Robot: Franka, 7 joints.
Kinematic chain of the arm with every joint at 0, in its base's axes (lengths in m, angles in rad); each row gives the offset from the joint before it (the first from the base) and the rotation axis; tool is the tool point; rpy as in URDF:
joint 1: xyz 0 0 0.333 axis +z
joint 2: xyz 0 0 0 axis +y
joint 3: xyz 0 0 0.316 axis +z
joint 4: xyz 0.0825 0 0 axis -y
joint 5: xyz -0.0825 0 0.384 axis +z
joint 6: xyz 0 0 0 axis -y
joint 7: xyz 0.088 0 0 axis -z
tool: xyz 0 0 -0.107 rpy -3.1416 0 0
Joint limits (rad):
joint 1: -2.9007..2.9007
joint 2: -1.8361..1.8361
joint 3: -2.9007..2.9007
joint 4: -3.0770..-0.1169
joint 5: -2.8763..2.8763
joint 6: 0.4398..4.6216
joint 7: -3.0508..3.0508
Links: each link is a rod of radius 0.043 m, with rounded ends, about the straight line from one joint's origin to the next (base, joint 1, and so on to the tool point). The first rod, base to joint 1, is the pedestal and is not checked.
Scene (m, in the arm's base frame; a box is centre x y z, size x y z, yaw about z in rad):
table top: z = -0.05
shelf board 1: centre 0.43 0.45 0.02 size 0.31 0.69 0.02 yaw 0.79
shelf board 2: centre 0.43 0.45 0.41 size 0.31 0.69 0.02 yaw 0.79
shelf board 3: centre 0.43 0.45 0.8 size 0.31 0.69 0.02 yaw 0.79
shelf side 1: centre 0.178 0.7 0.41 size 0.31 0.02 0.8 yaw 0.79
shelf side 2: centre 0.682 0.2 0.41 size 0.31 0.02 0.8 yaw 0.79
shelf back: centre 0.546 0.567 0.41 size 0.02 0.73 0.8 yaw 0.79
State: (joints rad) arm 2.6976 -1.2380 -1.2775 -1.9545 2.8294 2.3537 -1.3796
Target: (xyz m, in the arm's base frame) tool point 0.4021 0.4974 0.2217
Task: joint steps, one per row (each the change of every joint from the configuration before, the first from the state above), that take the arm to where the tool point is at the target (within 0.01 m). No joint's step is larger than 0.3 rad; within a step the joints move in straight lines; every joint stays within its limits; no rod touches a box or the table.
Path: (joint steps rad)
1: -0.1989 -0.1666 0.1528 -0.2976 0.0105 0.1152 0.0000
2: -0.1988 -0.1667 0.1528 -0.2975 0.0105 0.1151 0.0000
3: -0.0343 0.0846 -0.2683 -0.0588 0.0086 0.0986 0.0000
4: -0.0342 0.0846 -0.2683 -0.0587 0.0087 0.0985 0.0000
5: -0.0343 0.0846 -0.2683 -0.0588 0.0086 0.0986 0.0000
6: 0.2179 -0.0559 -0.0062 0.2728 -0.0121 -0.1711 0.0000
7: 0.2179 -0.0560 -0.0063 0.2728 -0.0121 -0.1712 0.0000
8: 0.2179 -0.0559 -0.0062 0.2727 -0.0120 -0.1711 0.0000

